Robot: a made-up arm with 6 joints. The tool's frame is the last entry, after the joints. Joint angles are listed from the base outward. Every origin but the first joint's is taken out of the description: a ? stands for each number. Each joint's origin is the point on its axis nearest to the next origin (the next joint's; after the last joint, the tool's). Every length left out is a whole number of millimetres.
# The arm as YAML. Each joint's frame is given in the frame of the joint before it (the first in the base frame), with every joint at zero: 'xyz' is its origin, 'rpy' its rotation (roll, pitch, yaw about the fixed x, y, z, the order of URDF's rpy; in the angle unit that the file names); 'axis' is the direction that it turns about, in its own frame. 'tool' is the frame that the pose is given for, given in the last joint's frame.
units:
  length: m
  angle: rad
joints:
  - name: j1
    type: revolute
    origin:
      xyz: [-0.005, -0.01, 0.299]
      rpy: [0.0, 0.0, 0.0]
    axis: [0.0, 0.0, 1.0]
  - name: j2
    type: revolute
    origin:
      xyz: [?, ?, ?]
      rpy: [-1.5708, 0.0, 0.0]
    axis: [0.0, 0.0, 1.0]
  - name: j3
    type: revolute
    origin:
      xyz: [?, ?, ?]
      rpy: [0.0, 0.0, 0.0]
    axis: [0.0, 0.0, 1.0]
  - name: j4
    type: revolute
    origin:
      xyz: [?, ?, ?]
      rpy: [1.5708, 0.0, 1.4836]
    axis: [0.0, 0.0, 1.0]
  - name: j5
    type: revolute
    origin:
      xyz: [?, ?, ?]
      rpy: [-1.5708, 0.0, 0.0]
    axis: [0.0, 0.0, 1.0]
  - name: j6
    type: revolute
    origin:
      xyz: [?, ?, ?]
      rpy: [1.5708, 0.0, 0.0]
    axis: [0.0, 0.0, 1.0]
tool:
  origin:
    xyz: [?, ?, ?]
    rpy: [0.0, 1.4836, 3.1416]
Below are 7 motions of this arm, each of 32 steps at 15 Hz.
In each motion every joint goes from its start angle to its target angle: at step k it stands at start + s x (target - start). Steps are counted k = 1, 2, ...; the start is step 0. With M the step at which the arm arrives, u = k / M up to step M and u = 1 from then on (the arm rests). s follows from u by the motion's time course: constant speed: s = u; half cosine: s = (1 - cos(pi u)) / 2; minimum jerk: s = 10 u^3 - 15 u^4 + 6 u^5.
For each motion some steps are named. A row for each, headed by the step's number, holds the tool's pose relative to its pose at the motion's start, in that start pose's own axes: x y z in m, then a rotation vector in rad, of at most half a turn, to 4 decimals.
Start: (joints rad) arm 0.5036 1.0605 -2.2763 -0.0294 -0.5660 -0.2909
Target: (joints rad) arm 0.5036 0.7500 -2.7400 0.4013 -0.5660 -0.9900
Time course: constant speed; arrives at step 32
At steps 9, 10, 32:
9: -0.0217 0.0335 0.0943 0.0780 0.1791 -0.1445
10: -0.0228 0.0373 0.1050 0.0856 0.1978 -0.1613
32: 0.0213 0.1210 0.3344 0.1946 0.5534 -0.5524

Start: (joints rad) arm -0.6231 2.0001 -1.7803 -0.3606 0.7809 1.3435
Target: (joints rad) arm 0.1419 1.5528 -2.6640 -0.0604 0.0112 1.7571
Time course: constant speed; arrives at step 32
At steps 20, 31, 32:
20: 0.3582 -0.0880 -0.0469 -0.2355 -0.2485 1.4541
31: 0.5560 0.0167 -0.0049 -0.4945 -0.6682 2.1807
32: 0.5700 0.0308 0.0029 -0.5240 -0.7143 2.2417

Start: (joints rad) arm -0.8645 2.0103 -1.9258 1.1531 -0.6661 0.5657
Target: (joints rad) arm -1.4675 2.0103 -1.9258 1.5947 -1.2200 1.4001
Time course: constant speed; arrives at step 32
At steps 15, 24, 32:
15: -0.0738 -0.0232 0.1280 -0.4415 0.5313 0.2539
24: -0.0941 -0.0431 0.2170 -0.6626 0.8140 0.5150
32: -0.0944 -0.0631 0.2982 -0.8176 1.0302 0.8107

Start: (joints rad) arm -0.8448 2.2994 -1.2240 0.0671 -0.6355 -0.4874
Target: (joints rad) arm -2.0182 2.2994 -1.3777 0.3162 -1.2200 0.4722
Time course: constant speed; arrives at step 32
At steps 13, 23, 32:
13: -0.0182 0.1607 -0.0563 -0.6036 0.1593 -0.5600
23: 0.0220 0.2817 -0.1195 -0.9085 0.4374 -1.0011
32: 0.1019 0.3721 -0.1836 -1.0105 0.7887 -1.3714

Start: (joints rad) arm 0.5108 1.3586 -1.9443 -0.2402 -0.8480 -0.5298
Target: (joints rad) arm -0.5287 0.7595 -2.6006 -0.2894 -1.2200 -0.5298
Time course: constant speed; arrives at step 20
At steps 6, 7, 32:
6: -0.0568 0.1222 0.0897 0.3666 0.3742 -0.2297
7: -0.0619 0.1355 0.1120 0.4277 0.4441 -0.2546
32: -0.0193 0.0387 0.4221 1.0990 1.5006 -0.1878

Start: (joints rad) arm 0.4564 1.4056 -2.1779 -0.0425 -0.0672 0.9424
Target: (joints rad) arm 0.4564 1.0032 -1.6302 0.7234 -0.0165 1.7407
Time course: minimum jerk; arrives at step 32
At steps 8, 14, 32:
8: 0.0052 -0.0057 -0.0016 -0.1629 -0.0070 -0.0056
14: 0.0201 -0.0212 -0.0026 -0.6042 -0.0143 -0.0255
32: 0.0550 -0.0448 0.0120 -1.5707 0.0398 -0.0824

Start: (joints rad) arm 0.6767 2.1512 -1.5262 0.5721 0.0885 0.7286
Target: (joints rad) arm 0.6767 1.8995 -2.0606 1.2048 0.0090 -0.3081
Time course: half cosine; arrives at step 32
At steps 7, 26, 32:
7: 0.0109 -0.0326 0.0102 0.0585 0.0292 0.0909
26: 0.1710 -0.2249 0.0666 0.4327 0.3777 0.6623
32: 0.1948 -0.2390 0.0704 0.4651 0.4265 0.7137

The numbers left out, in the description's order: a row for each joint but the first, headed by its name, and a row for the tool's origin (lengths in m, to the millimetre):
j2: -0.019 0.034 0.0
j3: -0.17 -0.014 0.0
j4: 0.341 -0.05 0.0
j5: -0.019 0.04 0.0
j6: 0.023 -0.024 0.0
tool: 0.02 -0.018 0.0

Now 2 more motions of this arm.
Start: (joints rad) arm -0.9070 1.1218 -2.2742 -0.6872 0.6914 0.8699
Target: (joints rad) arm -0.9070 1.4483 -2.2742 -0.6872 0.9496 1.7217
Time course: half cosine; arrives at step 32
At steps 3, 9, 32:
3: -0.0020 -0.0004 -0.0029 -0.0160 -0.0097 -0.0049
9: -0.0162 -0.0030 -0.0244 -0.1354 -0.0777 -0.0475
32: -0.0752 -0.0101 -0.1351 -0.7164 -0.2807 -0.3996

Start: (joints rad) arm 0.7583 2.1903 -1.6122 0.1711 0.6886 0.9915
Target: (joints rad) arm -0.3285 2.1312 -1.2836 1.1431 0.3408 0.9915
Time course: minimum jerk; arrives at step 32
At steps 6, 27, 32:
6: 0.0006 0.0061 0.0185 -0.0852 0.0003 0.0229
27: 0.0758 0.2717 0.2659 -1.7183 0.3671 0.6295
32: 0.0795 0.2840 0.2684 -1.7703 0.3894 0.6527

